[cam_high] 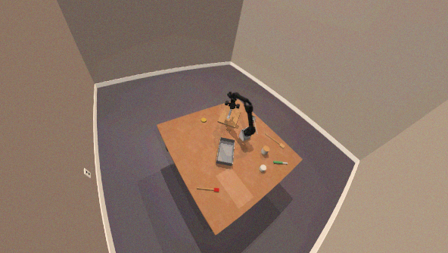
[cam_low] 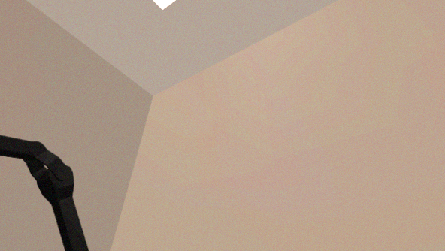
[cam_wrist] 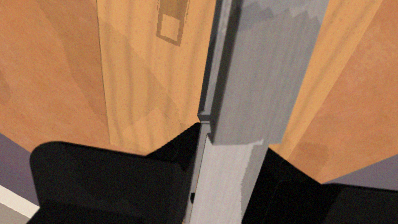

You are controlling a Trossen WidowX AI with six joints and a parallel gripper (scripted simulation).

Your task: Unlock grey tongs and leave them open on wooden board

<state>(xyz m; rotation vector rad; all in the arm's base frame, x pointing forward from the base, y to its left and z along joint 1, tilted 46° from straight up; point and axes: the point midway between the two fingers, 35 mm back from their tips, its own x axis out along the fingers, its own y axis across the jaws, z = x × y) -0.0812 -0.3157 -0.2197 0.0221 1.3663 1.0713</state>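
The wooden board is 1 cm to the left of my gripper tip and 13 cm below it. The rest, counted from my gripper tip: green-handled tool: 4 cm behind, 90 cm to the left, 13 cm below; roasting tin: 42 cm ahead, 43 cm to the left, 11 cm below; small jar: 2 cm ahead, 67 cm to the left, 10 cm below.
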